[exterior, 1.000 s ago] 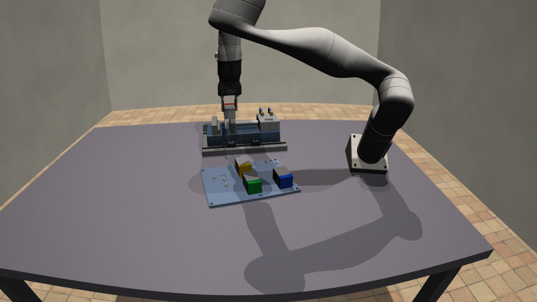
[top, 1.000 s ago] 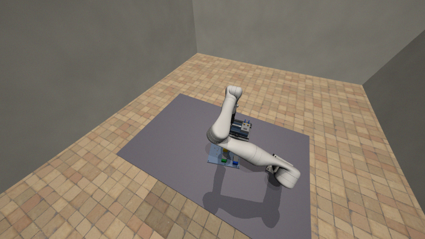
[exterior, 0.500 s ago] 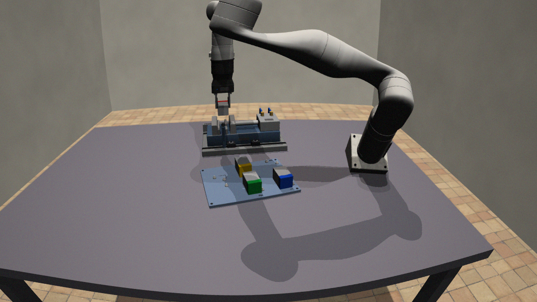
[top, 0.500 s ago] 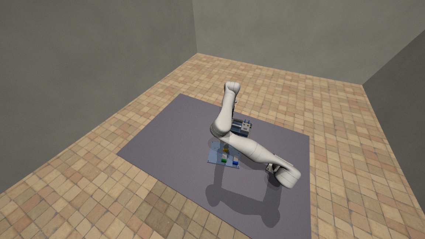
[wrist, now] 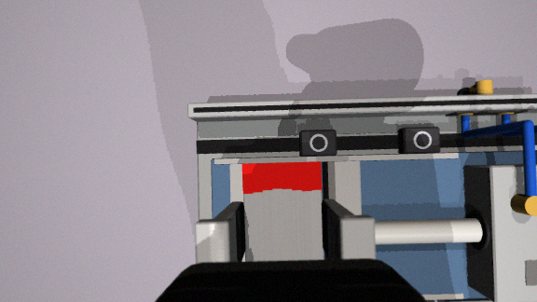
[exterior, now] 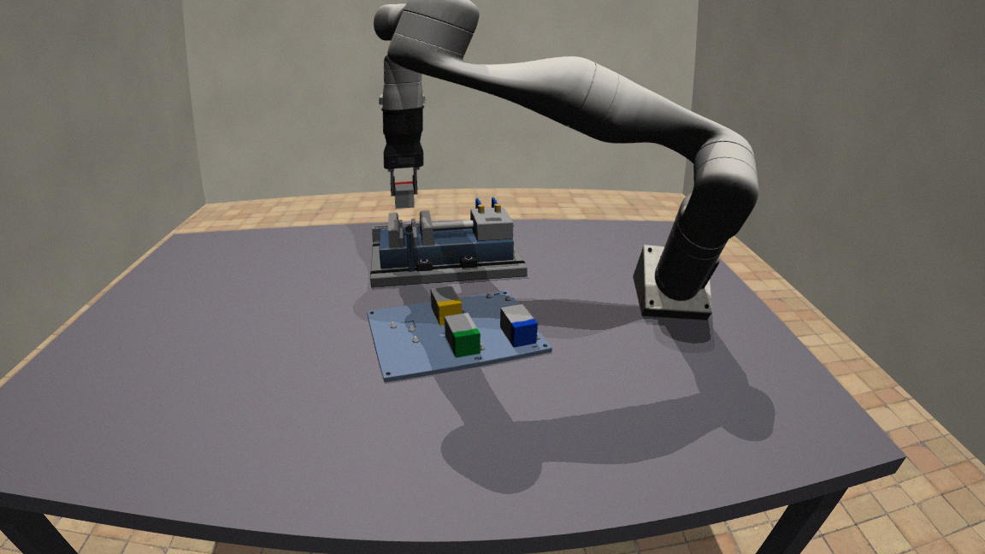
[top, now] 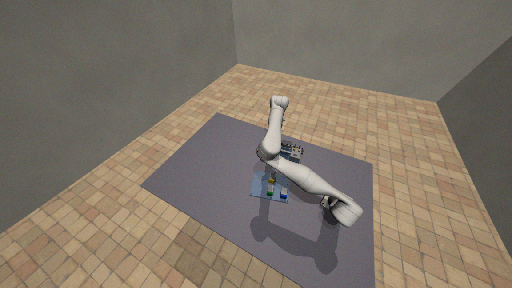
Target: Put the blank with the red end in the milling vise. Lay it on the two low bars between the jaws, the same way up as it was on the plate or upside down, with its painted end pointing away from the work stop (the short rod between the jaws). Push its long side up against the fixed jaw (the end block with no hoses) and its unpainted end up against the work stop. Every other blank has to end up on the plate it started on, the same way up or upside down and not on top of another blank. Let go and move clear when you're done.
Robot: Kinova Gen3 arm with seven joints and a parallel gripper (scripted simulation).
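The fixed jaw is 2 cm ahead of my hand, 2 cm to the left of it and 8 cm below it. Round my hand: work stop 1 cm behind, 7 cm to the left, 7 cm below; sliding jaw 4 cm behind, 2 cm to the left, 8 cm below; red-ended blank 2 cm below.
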